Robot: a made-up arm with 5 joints. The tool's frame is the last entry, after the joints. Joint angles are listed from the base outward. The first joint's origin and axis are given. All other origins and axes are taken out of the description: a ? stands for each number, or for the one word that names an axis. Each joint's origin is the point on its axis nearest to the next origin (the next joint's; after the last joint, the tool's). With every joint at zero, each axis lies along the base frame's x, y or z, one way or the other. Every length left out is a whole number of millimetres.
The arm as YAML. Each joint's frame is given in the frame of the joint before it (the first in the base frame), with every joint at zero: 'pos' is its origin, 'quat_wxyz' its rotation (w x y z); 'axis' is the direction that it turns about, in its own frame. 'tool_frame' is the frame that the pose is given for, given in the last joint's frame.
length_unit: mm
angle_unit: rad
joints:
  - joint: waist
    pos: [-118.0, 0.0, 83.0]
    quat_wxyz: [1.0, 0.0, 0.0, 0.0]
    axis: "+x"
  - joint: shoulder
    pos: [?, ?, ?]
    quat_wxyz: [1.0, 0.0, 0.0, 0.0]
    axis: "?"
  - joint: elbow
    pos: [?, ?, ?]
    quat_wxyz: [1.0, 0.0, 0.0, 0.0]
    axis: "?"
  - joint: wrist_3
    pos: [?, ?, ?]
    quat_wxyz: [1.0, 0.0, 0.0, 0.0]
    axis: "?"
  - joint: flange
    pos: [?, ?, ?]
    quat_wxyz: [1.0, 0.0, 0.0, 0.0]
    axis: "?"
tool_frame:
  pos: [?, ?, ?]
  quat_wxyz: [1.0, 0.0, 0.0, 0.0]
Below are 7 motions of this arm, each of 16 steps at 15 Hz.
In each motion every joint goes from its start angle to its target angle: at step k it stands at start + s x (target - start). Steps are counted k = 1, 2, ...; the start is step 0. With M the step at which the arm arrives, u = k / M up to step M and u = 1 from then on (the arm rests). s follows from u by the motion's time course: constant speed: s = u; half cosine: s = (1 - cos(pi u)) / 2; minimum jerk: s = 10 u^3 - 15 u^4 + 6 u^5.
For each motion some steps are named. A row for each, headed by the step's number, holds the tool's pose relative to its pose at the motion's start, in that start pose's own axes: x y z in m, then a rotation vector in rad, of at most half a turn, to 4 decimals.
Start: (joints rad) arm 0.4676 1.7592 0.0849 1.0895 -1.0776
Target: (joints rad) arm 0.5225 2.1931 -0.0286 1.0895 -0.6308
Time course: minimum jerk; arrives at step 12
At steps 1, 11, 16:
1: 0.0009 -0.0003 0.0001 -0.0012 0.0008 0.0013
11: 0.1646 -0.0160 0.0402 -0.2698 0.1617 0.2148
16: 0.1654 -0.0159 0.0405 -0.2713 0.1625 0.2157

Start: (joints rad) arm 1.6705 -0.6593 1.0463 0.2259 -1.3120
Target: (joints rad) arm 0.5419 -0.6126 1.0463 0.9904 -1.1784
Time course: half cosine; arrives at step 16
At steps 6, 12, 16:
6: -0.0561 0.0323 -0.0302 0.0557 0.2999 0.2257
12: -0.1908 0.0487 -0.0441 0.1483 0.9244 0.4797
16: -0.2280 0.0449 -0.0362 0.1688 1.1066 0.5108

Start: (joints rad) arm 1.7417 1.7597 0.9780 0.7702 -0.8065
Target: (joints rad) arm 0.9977 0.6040 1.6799 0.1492 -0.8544
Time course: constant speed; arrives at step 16
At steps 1, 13, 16:
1: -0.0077 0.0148 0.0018 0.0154 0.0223 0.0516
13: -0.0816 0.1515 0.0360 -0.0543 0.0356 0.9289
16: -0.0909 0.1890 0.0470 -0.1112 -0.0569 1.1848

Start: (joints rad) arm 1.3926 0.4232 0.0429 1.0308 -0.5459
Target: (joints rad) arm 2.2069 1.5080 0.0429 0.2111 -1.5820
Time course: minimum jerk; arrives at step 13
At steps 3, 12, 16:
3: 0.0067 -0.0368 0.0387 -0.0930 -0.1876 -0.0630
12: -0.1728 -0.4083 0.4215 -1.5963 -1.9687 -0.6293
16: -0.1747 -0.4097 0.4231 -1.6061 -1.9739 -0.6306

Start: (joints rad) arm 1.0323 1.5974 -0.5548 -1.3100 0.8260
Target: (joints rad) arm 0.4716 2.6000 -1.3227 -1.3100 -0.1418
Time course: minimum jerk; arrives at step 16
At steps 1, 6, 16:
1: -0.0003 0.0007 -0.0009 -0.0005 -0.0008 0.0027
6: -0.0593 0.0703 -0.1171 -0.0464 -0.0688 0.3381
16: -0.3455 -0.0131 -0.4206 0.0180 0.0487 1.1612

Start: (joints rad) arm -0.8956 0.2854 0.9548 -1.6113 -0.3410
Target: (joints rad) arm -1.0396 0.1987 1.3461 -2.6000 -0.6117
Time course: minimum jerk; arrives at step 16
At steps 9, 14, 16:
9: -0.0462 -0.1425 0.0685 -0.1281 -0.4756 -0.5441
14: -0.1069 -0.2005 0.0849 -0.1556 -0.7158 -0.8970
16: -0.1098 -0.2025 0.0850 -0.1560 -0.7250 -0.9129

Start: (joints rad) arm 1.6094 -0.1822 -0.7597 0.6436 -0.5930
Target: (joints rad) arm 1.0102 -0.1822 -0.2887 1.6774 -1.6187
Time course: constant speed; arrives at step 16
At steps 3, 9, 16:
3: -0.0936 0.0018 -0.0538 -0.0073 -0.0670 0.2363
9: -0.3043 -0.0716 -0.1258 0.1486 -0.0939 0.6207
16: -0.5402 -0.2369 -0.1010 0.5042 0.0326 0.7773

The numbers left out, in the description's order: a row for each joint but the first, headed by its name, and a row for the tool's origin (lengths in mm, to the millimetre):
shoulder: xyz 0.0 282.0 66.0, axis -y
elbow: xyz 63.0 0.0 107.0, axis -x
wrist_3: xyz 0.0 18.0 -245.0, axis +z
flange: xyz 388.0 14.0 0.0, axis +y
tool: xyz -40.0 0.0 185.0

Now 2 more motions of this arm.
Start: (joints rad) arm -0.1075 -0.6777 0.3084 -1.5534 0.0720
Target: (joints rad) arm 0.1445 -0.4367 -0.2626 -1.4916 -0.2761
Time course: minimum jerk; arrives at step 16
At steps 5, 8, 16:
5: -0.0121 0.0004 -0.0366 0.0510 0.0749 0.0289
8: -0.0481 0.0066 -0.0909 0.1448 0.2097 0.0804
16: -0.1331 0.0212 -0.1376 0.2988 0.4247 0.1565

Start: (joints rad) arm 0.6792 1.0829 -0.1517 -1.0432 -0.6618
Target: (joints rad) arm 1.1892 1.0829 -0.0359 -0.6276 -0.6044
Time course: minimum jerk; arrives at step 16
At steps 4, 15, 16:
4: 0.0158 0.0085 -0.0025 0.0079 0.0133 -0.0101
15: 0.1617 0.0446 -0.0394 0.0727 0.1211 -0.0938
16: 0.1620 0.0446 -0.0396 0.0728 0.1214 -0.0940

